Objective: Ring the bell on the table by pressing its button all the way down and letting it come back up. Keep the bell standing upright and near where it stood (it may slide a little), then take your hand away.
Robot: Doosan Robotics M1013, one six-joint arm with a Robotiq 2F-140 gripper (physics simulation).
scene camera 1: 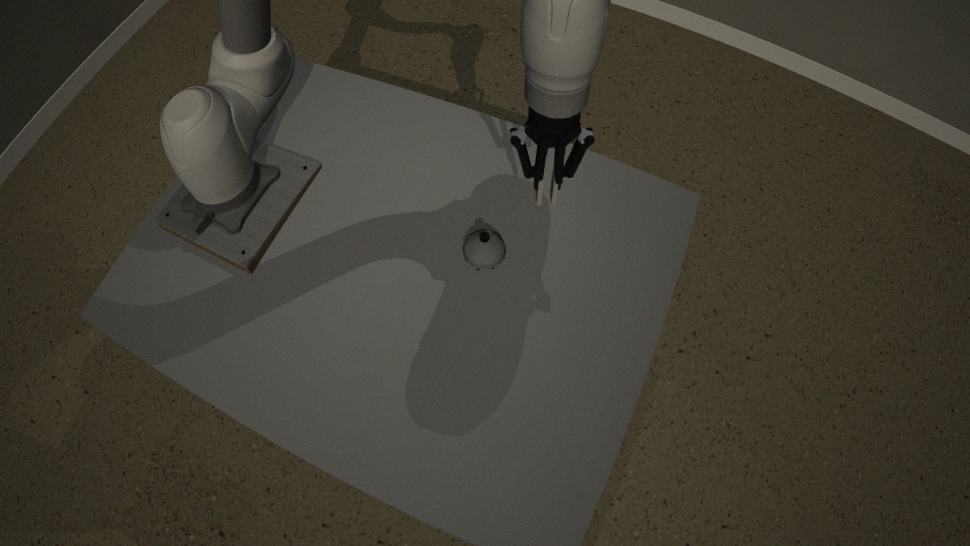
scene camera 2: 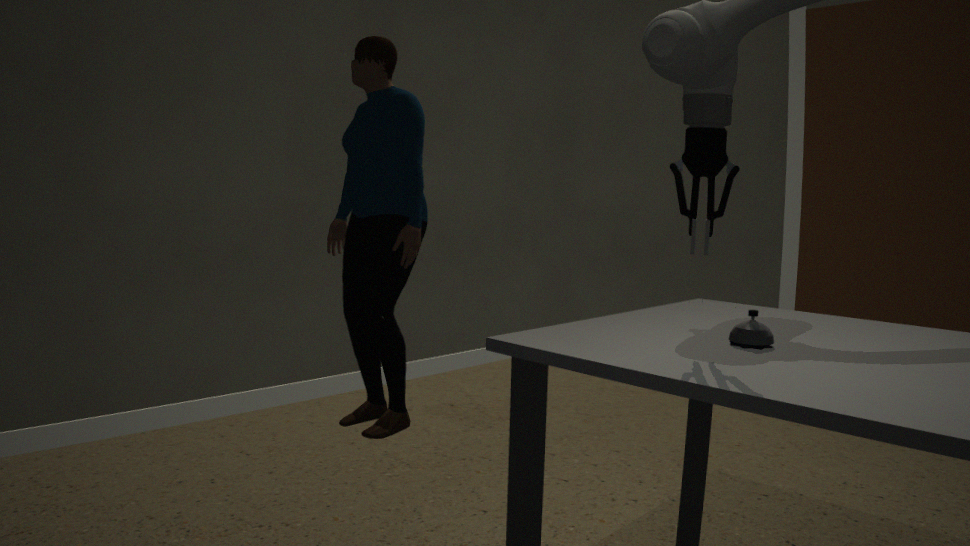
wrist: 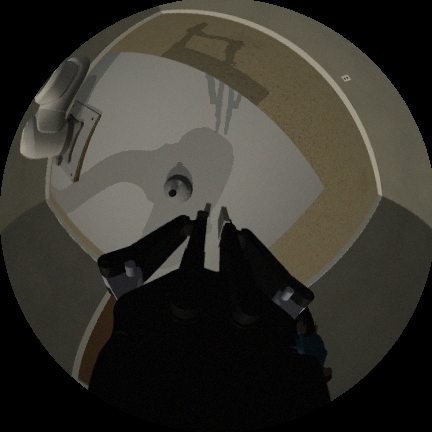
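Pixels of known places: gripper, fingertip midpoint: [scene camera 1: 545,199] [scene camera 2: 699,253] [wrist: 214,212]; arm's base, origin of the base link: [scene camera 1: 230,191] [wrist: 68,136].
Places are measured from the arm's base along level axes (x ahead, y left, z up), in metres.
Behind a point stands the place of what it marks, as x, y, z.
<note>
The bell [scene camera 1: 483,253] @(0.589, 0.068, 0.015) [scene camera 2: 751,333] @(0.569, 0.123, 0.004) [wrist: 181,187] @(0.592, 0.110, 0.016) is a grey dome standing upright on the pale table [scene camera 1: 325,406] @(0.437, -0.315, -0.025) [scene camera 2: 610,339] @(0.798, 0.249, -0.024) [wrist: 140,90] @(0.278, 0.279, -0.024). Its small black button [scene camera 1: 483,236] @(0.580, 0.089, 0.042) [scene camera 2: 752,312] @(0.579, 0.099, 0.039) [wrist: 172,193] @(0.584, 0.091, 0.042) sticks up on top, with no finger on it. My gripper [scene camera 1: 547,201] @(0.672, 0.148, 0.145) [scene camera 2: 699,252] @(0.672, 0.148, 0.145) [wrist: 214,212] @(0.672, 0.148, 0.145) points down, its fingers nearly together with a narrow, empty gap. It hangs well above the tabletop, off to one side of the bell: to the left in the second scene view, to the right in the first. It touches neither bell nor table.
The arm's base stands on a mounting plate [scene camera 1: 291,196] @(0.149, 0.043, -0.003) at the left of the table in the first scene view. A person in a blue top [scene camera 2: 386,156] [wrist: 312,347] stands away from the table near the wall. The arm's shadow lies across the bell and tabletop.
</note>
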